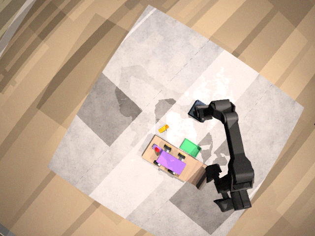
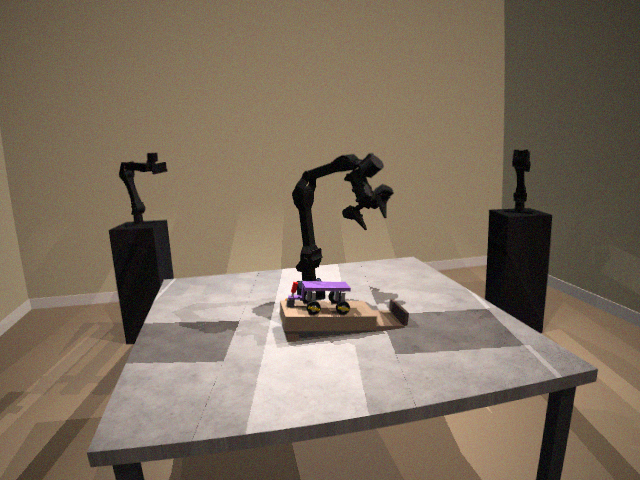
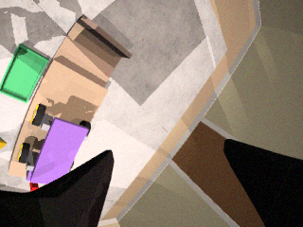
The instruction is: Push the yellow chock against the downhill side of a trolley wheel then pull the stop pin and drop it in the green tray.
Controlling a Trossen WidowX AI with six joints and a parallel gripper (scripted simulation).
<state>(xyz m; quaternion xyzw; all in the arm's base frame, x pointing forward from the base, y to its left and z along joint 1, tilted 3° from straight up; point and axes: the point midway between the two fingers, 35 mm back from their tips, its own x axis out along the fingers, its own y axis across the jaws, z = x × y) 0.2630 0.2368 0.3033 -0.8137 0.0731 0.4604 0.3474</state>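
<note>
My gripper tip is 6 cm past the yellow chock, 32 cm to the left of it and 33 cm above it. From my gripper tip the other things lie so: tan ramp: 5 cm ahead, 18 cm to the right, 30 cm below; purple trolley: 5 cm ahead, 18 cm to the right, 23 cm below; dark end wall: 8 cm to the left, 32 cm below.
</note>
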